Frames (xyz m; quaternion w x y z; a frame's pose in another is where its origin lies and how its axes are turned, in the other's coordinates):
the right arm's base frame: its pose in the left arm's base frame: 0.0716 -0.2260 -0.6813 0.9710 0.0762 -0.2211 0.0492
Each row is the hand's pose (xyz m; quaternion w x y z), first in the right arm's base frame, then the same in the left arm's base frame.
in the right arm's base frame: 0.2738 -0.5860 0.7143 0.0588 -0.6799 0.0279 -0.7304
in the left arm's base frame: 0.0917 -0.9067 0.0005 0.1510 -0.4956 0.0363 -0.8546
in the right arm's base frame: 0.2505 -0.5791 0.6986 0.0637 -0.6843 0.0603 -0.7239
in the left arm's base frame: 0.0765 -0.8987 -0.0228 0.1629 -0.5025 0.0660 -0.8465
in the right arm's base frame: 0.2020 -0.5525 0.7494 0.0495 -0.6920 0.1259 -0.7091
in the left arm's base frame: 0.0081 -0.8841 0.0046 0.1635 -0.5176 0.1313 -0.8295
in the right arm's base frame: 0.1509 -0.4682 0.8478 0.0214 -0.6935 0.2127 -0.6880
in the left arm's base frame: -0.0902 -0.8211 0.0806 0.1545 -0.5301 0.2201 -0.8041
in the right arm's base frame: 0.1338 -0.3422 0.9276 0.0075 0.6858 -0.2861 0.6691
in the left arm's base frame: -0.1555 -0.7117 0.1601 0.1412 -0.5327 0.2967 -0.7799
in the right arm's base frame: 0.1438 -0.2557 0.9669 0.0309 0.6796 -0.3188 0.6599
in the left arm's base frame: -0.1742 -0.6327 0.2104 0.1247 -0.5321 0.3333 -0.7683
